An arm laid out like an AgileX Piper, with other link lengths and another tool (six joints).
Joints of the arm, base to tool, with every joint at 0 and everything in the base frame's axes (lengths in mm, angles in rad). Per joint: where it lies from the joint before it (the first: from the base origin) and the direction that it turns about. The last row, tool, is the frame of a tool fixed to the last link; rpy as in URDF.
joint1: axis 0 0 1 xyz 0 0 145.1
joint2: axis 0 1 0 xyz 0 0 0
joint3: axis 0 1 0 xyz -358.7 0 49
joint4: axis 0.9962 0 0.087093 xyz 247.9 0 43.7
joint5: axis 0 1 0 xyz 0 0 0
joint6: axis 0.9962 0 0.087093 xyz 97.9 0 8.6
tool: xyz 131.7 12 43.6 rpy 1.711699 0.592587 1.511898
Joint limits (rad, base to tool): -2.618..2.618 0..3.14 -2.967..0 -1.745..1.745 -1.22..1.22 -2.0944..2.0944
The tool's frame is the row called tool.
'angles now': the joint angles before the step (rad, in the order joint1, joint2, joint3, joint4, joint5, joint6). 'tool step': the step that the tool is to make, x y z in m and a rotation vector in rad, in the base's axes. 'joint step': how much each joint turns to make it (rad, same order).
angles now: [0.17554 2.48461 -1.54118 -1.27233 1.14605 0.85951]
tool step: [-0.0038 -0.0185 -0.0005 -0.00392 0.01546 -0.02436]
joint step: [-0.03298 0.00009 -0.00016 0.00006 0.00032 -0.01821]
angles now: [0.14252 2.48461 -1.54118 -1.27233 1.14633 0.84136]
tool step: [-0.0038 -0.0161 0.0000 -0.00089 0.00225 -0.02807]
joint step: [-0.02842 -0.00008 0.00024 0.00026 0.00085 -0.00222]
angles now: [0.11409 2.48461 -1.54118 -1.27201 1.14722 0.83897]
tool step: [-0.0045 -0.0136 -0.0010 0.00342 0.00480 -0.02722]
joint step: [-0.02478 0.00009 -0.00008 0.00647 0.00004 -0.00506]
